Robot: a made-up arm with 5 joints. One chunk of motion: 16 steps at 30 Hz.
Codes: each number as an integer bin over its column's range. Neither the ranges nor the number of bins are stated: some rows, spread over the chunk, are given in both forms.
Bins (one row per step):
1: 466 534 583 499 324
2: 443 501 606 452 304
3: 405 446 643 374 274
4: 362 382 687 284 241
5: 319 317 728 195 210
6: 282 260 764 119 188
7: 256 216 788 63 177
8: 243 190 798 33 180
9: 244 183 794 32 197
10: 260 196 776 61 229
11: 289 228 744 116 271
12: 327 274 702 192 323
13: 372 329 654 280 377
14: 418 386 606 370 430
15: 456 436 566 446 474
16: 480 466 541 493 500
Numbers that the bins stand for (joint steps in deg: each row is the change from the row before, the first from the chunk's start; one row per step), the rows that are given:
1: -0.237 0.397 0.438 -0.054 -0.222
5: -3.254 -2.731 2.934 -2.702 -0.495
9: -4.793 -4.662 4.070 -4.121 -0.527
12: -3.090 -3.350 2.486 -2.728 -0.224
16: 0.050 -0.583 -0.285 -0.107 0.201
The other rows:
2: -0.709 -0.078 0.834 -0.464 -0.270
3: -1.489 -0.871 1.471 -1.143 -0.342
4: -2.372 -1.794 2.228 -1.927 -0.421
6: -4.013 -3.552 3.554 -3.364 -0.548
7: -4.547 -4.186 3.967 -3.851 -0.575
8: -4.814 -4.561 4.139 -4.113 -0.568
10: -4.465 -4.475 3.761 -3.869 -0.450
11: -3.870 -4.014 3.210 -3.390 -0.349
13: -2.166 -2.558 1.660 -1.962 -0.094
14: -1.222 -1.736 0.834 -1.178 0.033
15: -0.443 -1.015 0.145 -0.516 0.139

